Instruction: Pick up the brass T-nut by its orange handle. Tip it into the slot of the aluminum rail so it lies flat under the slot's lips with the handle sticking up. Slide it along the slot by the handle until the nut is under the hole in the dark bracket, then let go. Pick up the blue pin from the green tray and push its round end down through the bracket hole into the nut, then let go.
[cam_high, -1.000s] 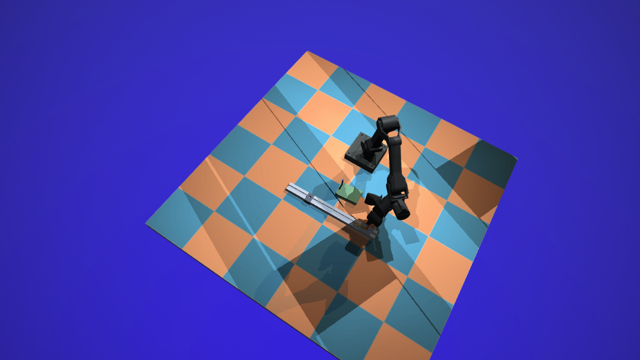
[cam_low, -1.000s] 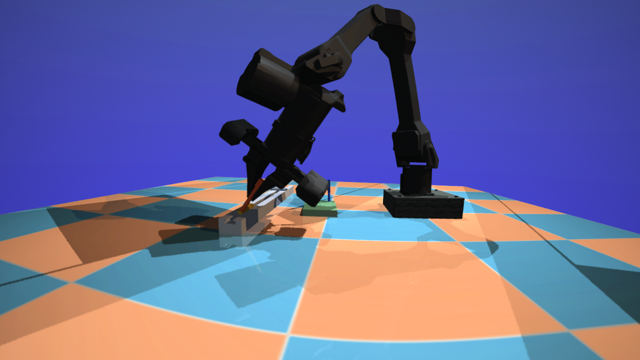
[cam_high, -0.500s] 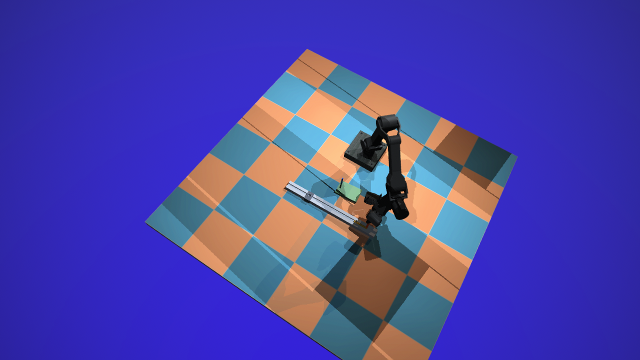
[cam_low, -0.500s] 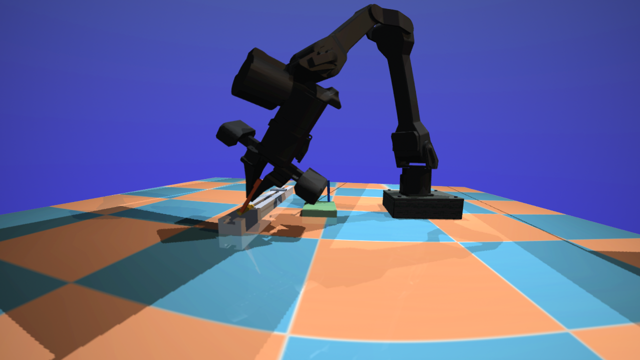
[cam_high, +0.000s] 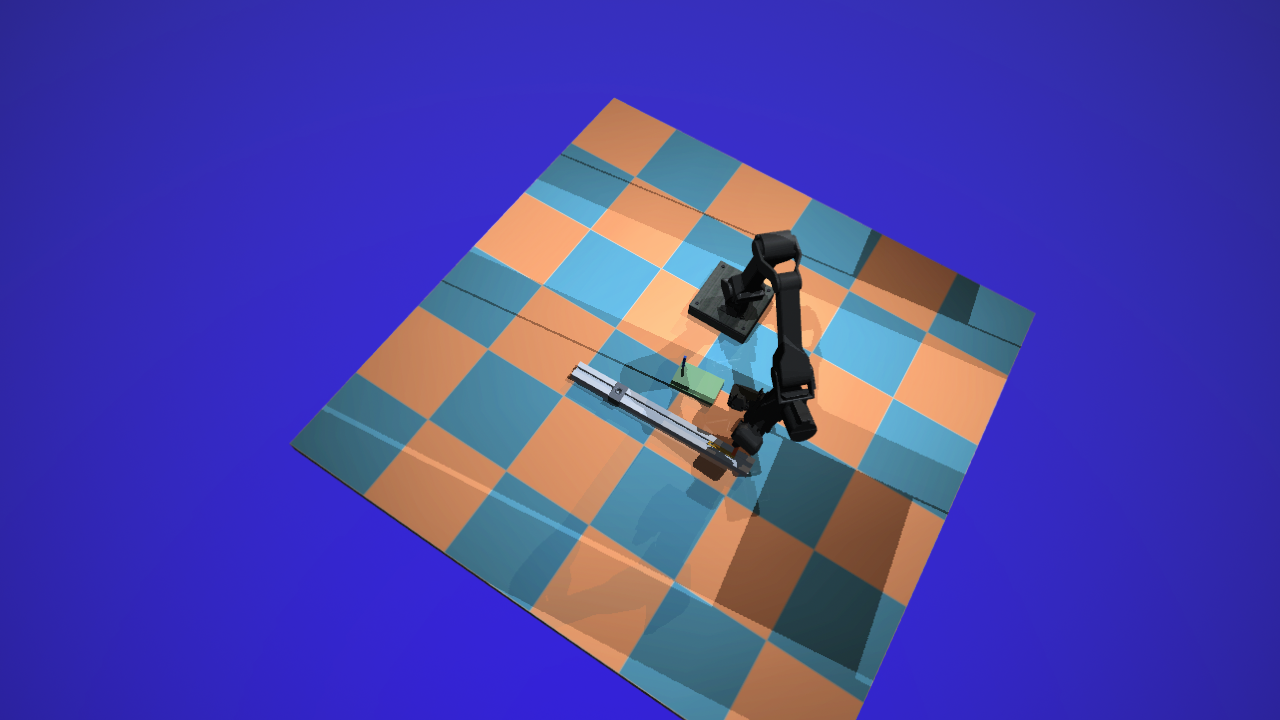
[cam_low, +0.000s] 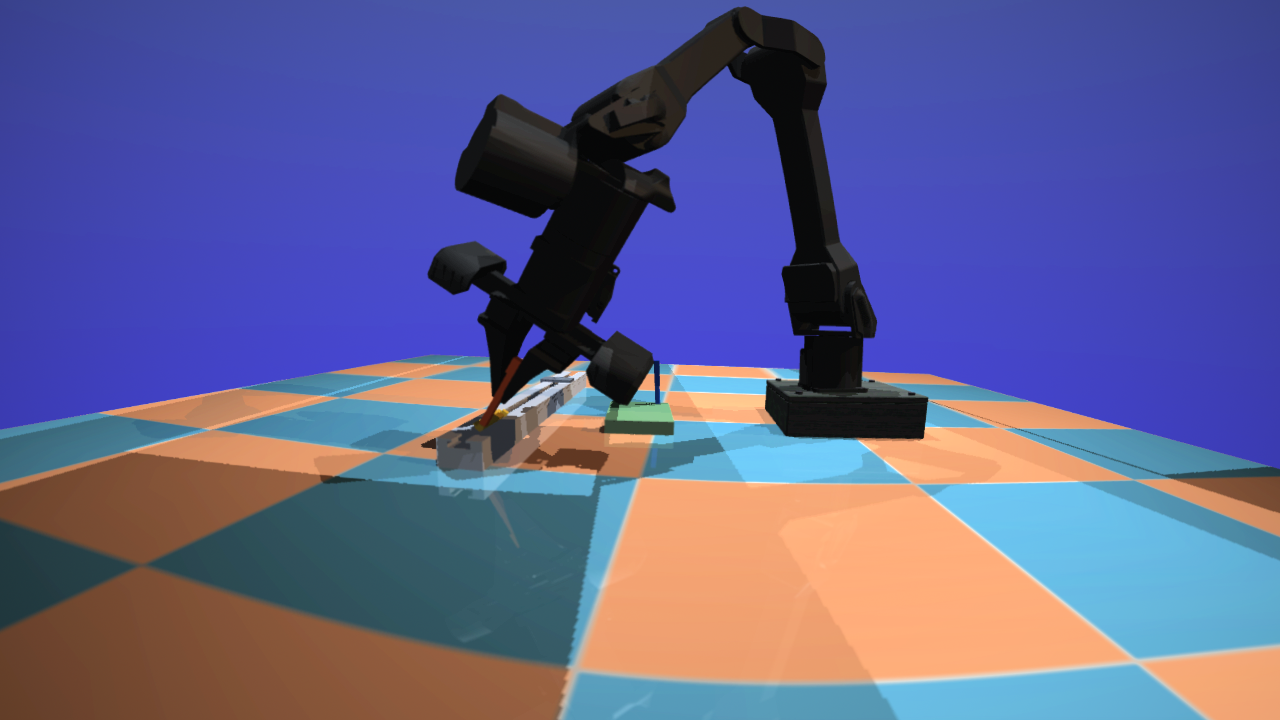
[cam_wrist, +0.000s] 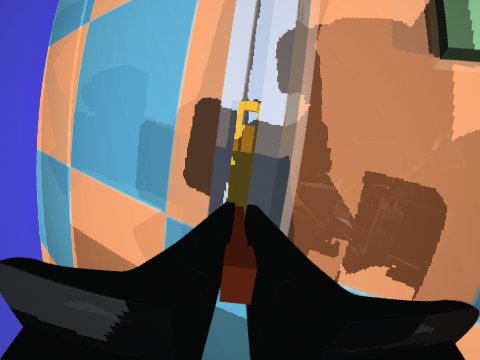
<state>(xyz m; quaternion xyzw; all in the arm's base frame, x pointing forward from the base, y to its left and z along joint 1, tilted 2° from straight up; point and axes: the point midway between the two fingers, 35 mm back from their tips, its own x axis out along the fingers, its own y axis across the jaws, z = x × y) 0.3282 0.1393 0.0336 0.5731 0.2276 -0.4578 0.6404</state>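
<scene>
Right now my gripper tip is 2 cm to the left of the brass T-nut. Round my gripper tip: green tray (16 cm to the right, 14 cm behind, 4 cm below); then blue pin (18 cm to the right, 15 cm behind, 2 cm below).
</scene>
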